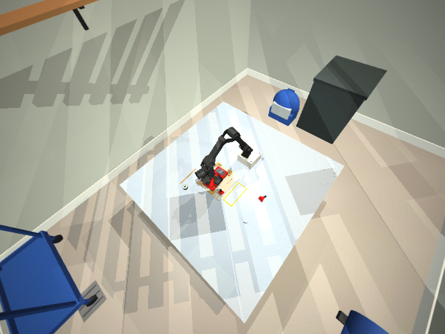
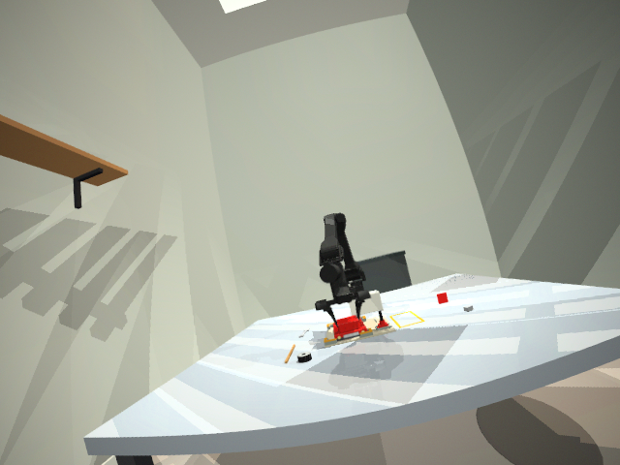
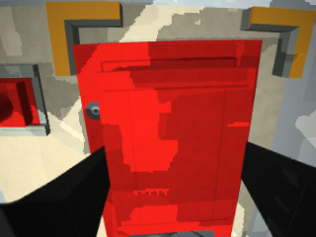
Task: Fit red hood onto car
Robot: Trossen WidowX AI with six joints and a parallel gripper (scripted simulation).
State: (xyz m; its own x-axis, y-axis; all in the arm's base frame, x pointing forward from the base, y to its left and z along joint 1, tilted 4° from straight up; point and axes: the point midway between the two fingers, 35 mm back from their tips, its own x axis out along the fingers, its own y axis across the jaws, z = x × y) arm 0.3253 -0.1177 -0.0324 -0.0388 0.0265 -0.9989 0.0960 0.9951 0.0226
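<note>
Right now the red hood is 1 cm above my gripper tip. Also, from my gripper tip: grey engine block (1 cm below); pencil (5 cm ahead, 21 cm to the right, 3 cm below).
</note>
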